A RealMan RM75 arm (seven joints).
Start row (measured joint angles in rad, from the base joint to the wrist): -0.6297 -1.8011 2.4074 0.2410 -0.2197 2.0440 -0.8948
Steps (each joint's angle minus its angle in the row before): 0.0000 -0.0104 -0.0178 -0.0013 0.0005 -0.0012 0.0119; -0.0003 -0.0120 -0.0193 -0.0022 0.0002 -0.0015 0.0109; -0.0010 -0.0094 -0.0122 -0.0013 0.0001 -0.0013 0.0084; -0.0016 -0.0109 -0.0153 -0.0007 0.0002 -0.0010 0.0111; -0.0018 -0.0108 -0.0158 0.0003 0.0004 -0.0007 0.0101; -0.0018 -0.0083 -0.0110 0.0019 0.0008 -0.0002 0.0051; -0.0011 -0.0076 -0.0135 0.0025 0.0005 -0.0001 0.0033; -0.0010 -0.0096 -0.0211 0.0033 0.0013 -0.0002 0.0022; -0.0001 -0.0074 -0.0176 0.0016 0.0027 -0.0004 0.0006; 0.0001 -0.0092 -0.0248 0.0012 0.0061 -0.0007 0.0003; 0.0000 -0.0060 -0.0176 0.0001 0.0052 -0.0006 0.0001
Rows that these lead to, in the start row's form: -0.6297 -1.8115 2.3896 0.2397 -0.2192 2.0428 -0.8829; -0.6300 -1.8235 2.3703 0.2375 -0.2190 2.0413 -0.8720; -0.6310 -1.8329 2.3581 0.2362 -0.2189 2.0400 -0.8636; -0.6326 -1.8438 2.3428 0.2355 -0.2187 2.0390 -0.8525; -0.6344 -1.8546 2.3270 0.2358 -0.2183 2.0383 -0.8424; -0.6362 -1.8629 2.3160 0.2377 -0.2175 2.0381 -0.8373; -0.6373 -1.8705 2.3025 0.2402 -0.2170 2.0380 -0.8340; -0.6383 -1.8801 2.2814 0.2435 -0.2157 2.0378 -0.8318; -0.6384 -1.8875 2.2638 0.2451 -0.2130 2.0374 -0.8312; -0.6383 -1.8967 2.2390 0.2463 -0.2069 2.0367 -0.8309; -0.6383 -1.9027 2.2214 0.2464 -0.2017 2.0361 -0.8308
